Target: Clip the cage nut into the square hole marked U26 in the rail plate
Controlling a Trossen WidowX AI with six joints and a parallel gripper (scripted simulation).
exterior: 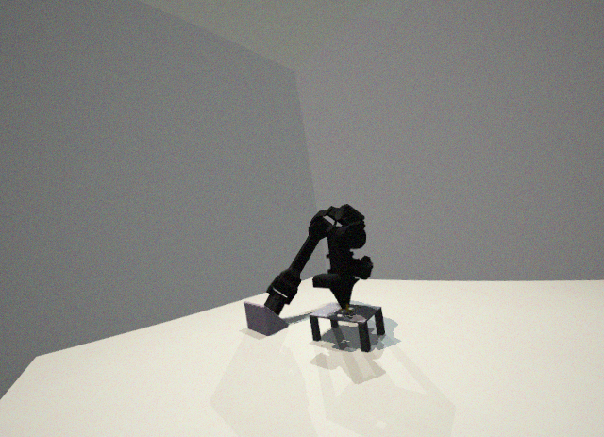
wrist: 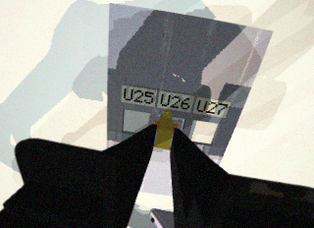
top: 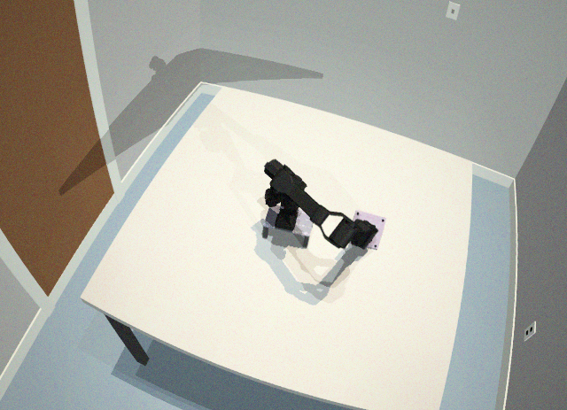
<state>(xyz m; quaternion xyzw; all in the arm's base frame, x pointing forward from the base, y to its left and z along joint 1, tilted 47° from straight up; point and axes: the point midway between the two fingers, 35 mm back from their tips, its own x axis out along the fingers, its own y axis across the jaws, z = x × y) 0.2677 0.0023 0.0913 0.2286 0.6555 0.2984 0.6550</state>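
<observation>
The yellow cage nut lies 10 mm below my gripper tip.
</observation>
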